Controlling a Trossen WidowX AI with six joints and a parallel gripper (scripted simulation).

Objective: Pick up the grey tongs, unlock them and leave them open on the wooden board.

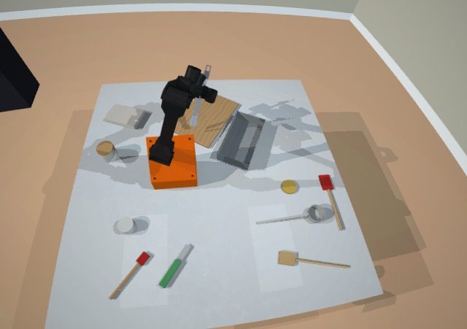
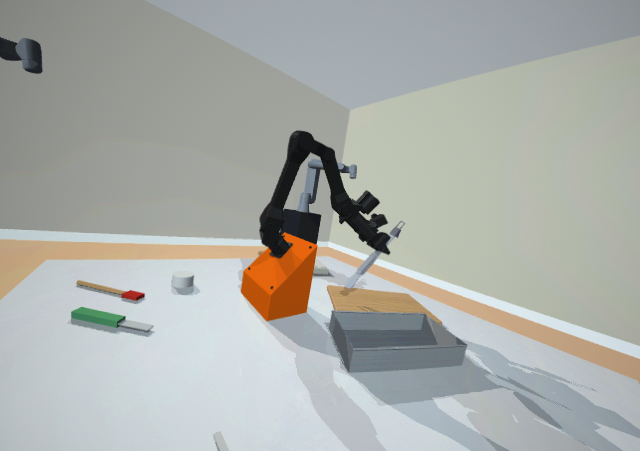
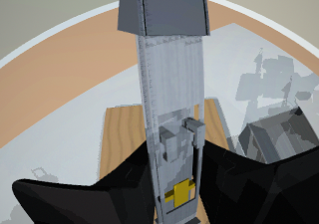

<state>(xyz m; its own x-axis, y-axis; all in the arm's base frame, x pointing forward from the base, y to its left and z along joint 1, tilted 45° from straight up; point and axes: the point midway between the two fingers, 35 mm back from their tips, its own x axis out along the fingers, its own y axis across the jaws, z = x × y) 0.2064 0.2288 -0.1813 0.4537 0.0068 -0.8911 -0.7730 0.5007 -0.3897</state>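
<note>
Now: the wooden board 19 cm below my gripper tip. Also, from my gripper tip: beige block (44 cm behind, 7 cm to the left, 19 cm below); grey roasting tin (16 cm ahead, 20 cm to the right, 17 cm below); cork-topped jar (51 cm behind, 17 cm to the right, 17 cm below).
</note>
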